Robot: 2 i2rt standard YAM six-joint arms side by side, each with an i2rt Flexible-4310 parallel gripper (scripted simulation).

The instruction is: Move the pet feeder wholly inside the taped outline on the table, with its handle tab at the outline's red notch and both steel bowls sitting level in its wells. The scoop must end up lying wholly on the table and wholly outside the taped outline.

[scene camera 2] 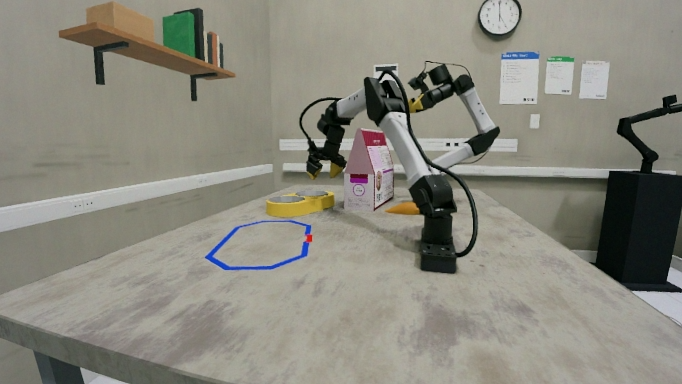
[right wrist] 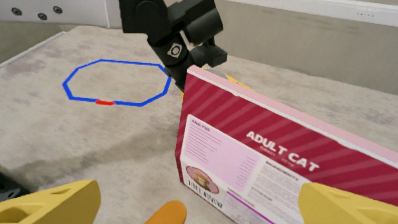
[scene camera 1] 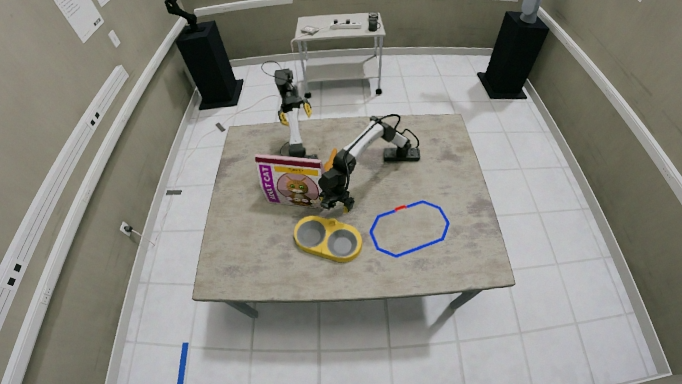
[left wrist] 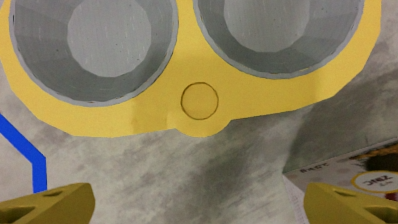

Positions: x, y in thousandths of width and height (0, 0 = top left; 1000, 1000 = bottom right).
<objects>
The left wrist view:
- left gripper: 501, 859
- yellow pet feeder: 499, 417
</objects>
